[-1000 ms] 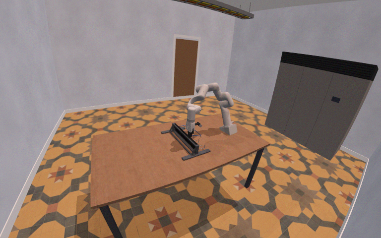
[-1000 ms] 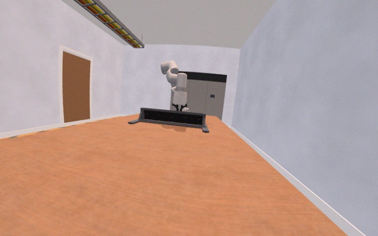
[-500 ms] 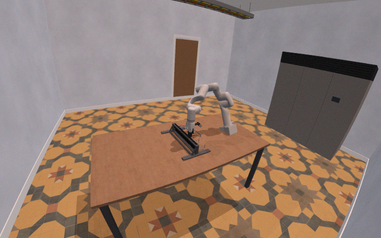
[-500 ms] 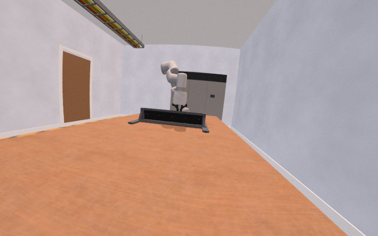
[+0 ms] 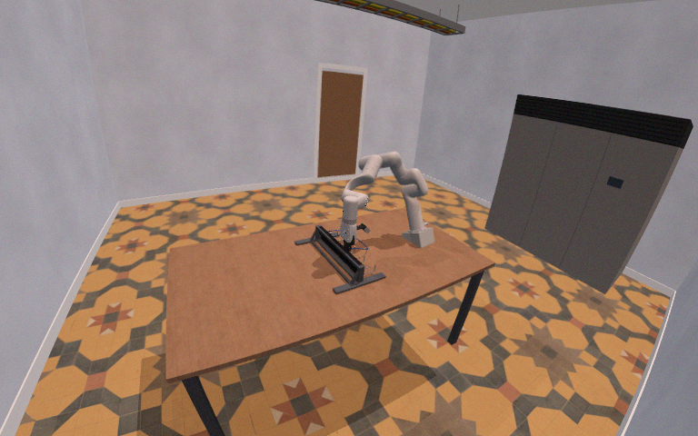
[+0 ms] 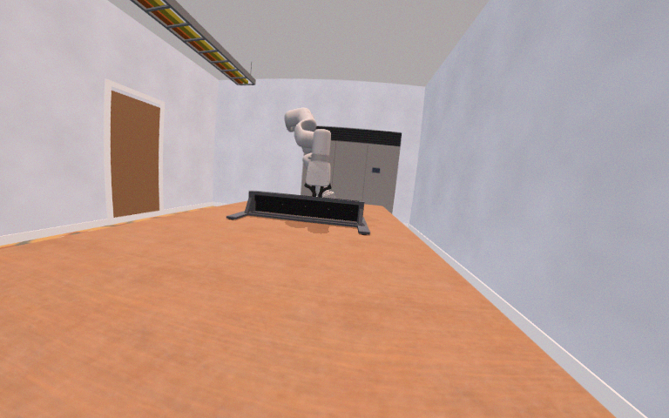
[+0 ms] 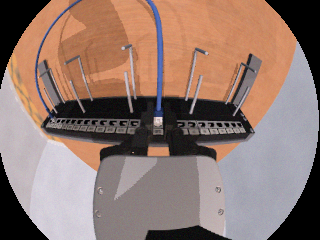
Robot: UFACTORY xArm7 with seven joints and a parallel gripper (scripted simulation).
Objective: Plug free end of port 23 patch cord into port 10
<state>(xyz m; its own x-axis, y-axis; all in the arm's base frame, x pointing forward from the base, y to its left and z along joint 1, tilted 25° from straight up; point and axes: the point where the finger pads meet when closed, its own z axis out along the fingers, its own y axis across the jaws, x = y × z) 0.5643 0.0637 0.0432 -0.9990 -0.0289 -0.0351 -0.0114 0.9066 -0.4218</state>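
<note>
My hand is 20 mm short of the patch cord plug and 10 mm above it.
</note>
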